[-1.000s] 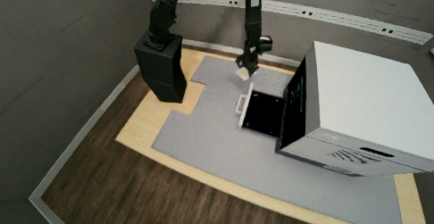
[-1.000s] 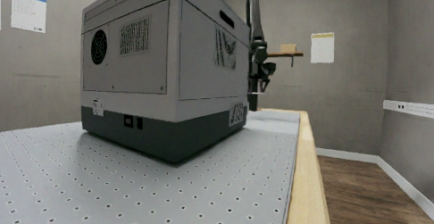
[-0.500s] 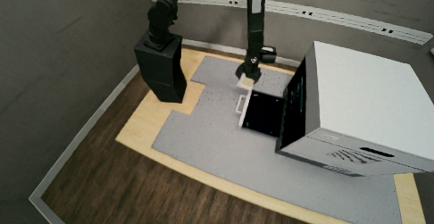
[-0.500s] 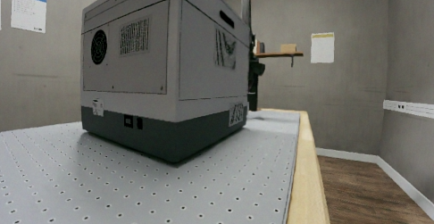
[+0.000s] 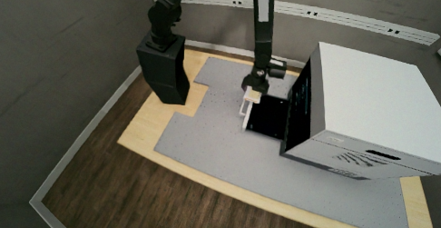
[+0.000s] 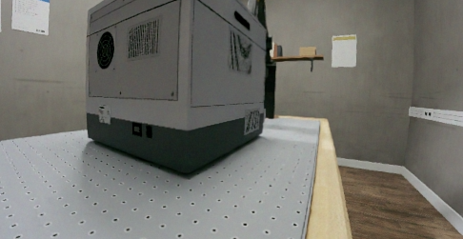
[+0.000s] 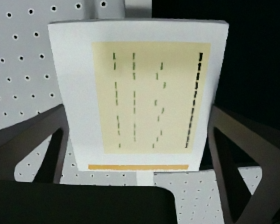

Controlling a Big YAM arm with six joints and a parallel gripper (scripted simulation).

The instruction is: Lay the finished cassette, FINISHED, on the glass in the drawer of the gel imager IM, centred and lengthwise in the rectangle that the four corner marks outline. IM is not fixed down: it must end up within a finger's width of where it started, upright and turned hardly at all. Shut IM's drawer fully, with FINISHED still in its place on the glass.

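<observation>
Right now the drawer is 110 mm ahead of my hand, 40 mm to the right of it and 100 mm below it. Also, from my hand: cassette FINISHED (10 mm to the right, 10 mm below).
</observation>
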